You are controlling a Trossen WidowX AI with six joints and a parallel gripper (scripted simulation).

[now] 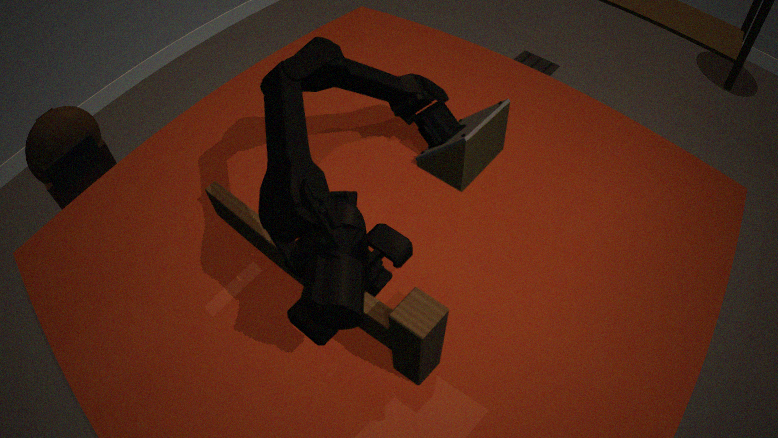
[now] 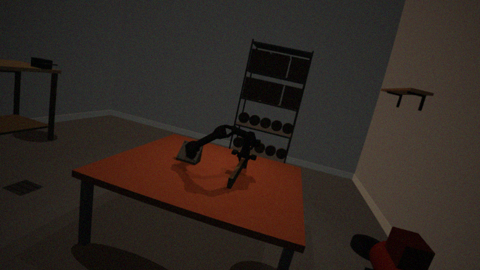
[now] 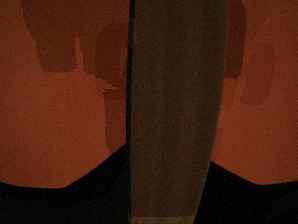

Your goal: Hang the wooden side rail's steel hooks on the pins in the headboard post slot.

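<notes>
The wooden headboard post lies 10 mm behind my gripper tip, 110 mm to the left of it and 40 mm above it.
</notes>
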